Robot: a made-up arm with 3 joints. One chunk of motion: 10 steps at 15 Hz.
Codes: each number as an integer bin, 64 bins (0 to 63) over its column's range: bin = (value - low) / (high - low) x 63, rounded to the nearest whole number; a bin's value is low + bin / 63 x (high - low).
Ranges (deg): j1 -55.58..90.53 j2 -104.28..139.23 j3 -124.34..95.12
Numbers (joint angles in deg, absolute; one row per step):
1: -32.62 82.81 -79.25
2: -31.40 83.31 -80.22
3: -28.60 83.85 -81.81
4: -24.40 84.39 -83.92
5: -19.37 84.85 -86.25
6: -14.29 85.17 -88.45
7: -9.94 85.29 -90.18
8: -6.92 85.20 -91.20
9: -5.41 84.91 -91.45
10: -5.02 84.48 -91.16
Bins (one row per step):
1: 10 48 13
2: 10 49 13
3: 12 49 12
4: 13 49 12
5: 16 49 11
6: 18 49 10
7: 20 49 10
8: 21 49 10
9: 22 49 9
10: 22 49 10

